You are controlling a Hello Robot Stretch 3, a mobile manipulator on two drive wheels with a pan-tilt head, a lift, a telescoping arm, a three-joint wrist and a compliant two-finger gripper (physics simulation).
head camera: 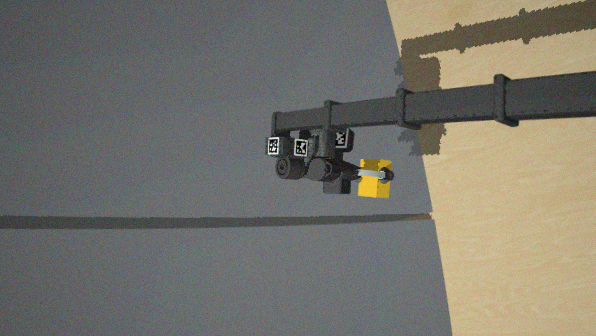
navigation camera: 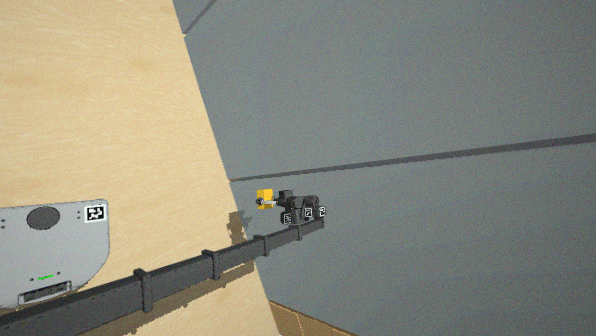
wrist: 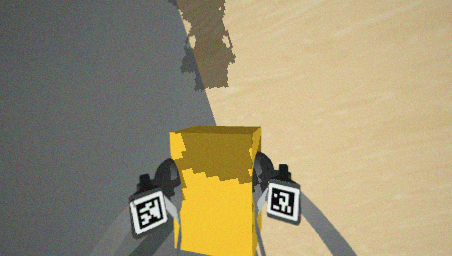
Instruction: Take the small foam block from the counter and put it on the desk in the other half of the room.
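Where they show: gripper, between the fingertips: [navigation camera: 265, 200]; robot's base, origin of its link: [navigation camera: 44, 216].
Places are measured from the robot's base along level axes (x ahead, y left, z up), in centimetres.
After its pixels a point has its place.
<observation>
The small foam block, a yellow block [head camera: 374, 190] {z 50.0, x 1.5, y -67.9 cm} [navigation camera: 265, 193] {z 50.0, x 1.3, y -68.3 cm} [wrist: 217, 215], is held off the surfaces at the end of the arm. My gripper [head camera: 376, 174] {z 46.9, x -2.1, y -70.6 cm} [navigation camera: 265, 201] {z 46.9, x -2.1, y -70.6 cm} [wrist: 214, 173] {z 46.9, x -2.1, y -70.6 cm} is shut on it, with one dark fingertip pressed against each side in the wrist view. The block stands upright between the fingertips, and its top part is in shadow. In the head view the far finger is hidden behind the block. I cannot identify the counter or the desk in these views.
A large grey surface [head camera: 150, 125] {z 98.0, x -9.2, y -86.7 cm} [navigation camera: 425, 90] {z 117.9, x 30.3, y -75.3 cm} with a dark seam borders the pale wood floor [head camera: 515, 250] {z 0.0, x 18.0, y -51.0 cm} [navigation camera: 100, 125] {z 0.1, x 37.9, y -17.1 cm} [wrist: 350, 100]. My extended arm [head camera: 450, 106] {z 82.2, x -10.0, y -30.4 cm} [navigation camera: 177, 278] {z 82.4, x -10.0, y -16.2 cm} crosses that border. My base [navigation camera: 60, 250] {z 16.0, x -11.3, y -3.6 cm} is at the left. Brown panels [navigation camera: 290, 318] {z 19.7, x -89.3, y -110.1 cm} show at the bottom edge.
</observation>
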